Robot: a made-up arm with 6 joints. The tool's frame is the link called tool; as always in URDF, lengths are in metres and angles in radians. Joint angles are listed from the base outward. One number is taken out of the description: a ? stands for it. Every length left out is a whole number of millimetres.
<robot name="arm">
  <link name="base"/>
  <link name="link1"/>
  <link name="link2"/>
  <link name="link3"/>
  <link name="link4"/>
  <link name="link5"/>
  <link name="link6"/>
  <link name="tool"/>
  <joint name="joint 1" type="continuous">
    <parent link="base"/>
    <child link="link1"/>
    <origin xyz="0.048 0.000 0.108" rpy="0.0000 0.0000 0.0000"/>
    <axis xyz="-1 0 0"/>
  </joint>
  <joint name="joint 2" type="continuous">
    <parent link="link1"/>
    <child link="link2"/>
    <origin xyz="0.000 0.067 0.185" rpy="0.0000 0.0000 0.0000"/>
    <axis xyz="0 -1 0"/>
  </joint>
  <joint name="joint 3" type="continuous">
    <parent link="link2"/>
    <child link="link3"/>
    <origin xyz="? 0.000 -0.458" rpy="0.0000 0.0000 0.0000"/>
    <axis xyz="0 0 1"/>
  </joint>
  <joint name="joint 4" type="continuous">
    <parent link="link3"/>
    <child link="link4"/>
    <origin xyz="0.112 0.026 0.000" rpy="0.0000 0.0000 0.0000"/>
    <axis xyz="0 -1 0"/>
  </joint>
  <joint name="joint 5" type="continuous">
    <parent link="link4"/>
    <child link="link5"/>
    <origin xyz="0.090 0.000 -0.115" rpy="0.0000 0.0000 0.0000"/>
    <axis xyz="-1 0 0"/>
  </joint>
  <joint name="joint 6" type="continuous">
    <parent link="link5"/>
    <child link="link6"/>
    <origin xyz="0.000 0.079 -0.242" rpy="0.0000 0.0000 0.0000"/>
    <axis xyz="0 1 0"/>
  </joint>
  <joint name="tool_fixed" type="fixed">
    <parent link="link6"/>
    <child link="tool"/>
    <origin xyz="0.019 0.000 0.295" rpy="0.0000 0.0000 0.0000"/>
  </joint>
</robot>
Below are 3 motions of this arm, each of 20 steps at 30 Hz.
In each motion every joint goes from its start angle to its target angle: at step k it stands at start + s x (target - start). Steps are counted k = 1, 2, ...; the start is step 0. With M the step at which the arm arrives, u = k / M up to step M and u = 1 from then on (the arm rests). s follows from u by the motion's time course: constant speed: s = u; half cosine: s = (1 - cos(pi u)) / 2; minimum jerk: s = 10 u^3 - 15 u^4 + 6 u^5.
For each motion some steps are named. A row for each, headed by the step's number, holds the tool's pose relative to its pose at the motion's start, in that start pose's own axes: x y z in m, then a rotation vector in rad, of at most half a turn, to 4 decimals.
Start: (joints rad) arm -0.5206 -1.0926 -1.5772 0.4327 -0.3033 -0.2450
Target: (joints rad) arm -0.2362 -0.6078 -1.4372 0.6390 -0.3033 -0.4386
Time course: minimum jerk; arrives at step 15
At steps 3, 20:
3: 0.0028 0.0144 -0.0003 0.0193 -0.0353 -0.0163
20: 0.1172 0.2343 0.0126 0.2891 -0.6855 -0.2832

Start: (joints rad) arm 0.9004 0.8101 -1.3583 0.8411 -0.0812 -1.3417
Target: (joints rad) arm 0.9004 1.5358 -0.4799 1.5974 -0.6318 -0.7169
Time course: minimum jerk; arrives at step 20
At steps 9, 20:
9: 0.1625 0.2639 -0.1401 0.2732 -0.1749 -0.6095
20: 0.4939 0.3956 -0.2846 0.8570 -0.7383 -1.1692

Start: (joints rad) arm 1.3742 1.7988 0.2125 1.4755 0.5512 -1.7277
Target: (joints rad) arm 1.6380 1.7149 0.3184 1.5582 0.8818 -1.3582
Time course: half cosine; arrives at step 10
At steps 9, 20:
9: 0.2626 0.1334 -0.0426 -0.0443 0.3814 -0.0381
20: 0.2694 0.1359 -0.0443 -0.0453 0.3912 -0.0393

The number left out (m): 0.118
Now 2 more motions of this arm.
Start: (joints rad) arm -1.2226 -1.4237 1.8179 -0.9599 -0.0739 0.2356
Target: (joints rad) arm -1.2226 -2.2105 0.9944 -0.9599 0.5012 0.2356
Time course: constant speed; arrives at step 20
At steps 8, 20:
8: 0.0113 0.1577 0.0527 0.1962 -0.0287 0.1182
20: -0.0470 0.3863 0.1324 0.4578 0.0825 0.3368

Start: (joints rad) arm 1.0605 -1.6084 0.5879 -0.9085 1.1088 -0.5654
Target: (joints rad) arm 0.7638 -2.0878 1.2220 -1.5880 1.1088 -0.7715
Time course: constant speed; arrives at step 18
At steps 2, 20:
2: -0.0379 0.0221 0.0144 0.0231 -0.0449 0.1579
20: -0.2875 0.0098 0.0737 0.1076 -0.2915 1.4110

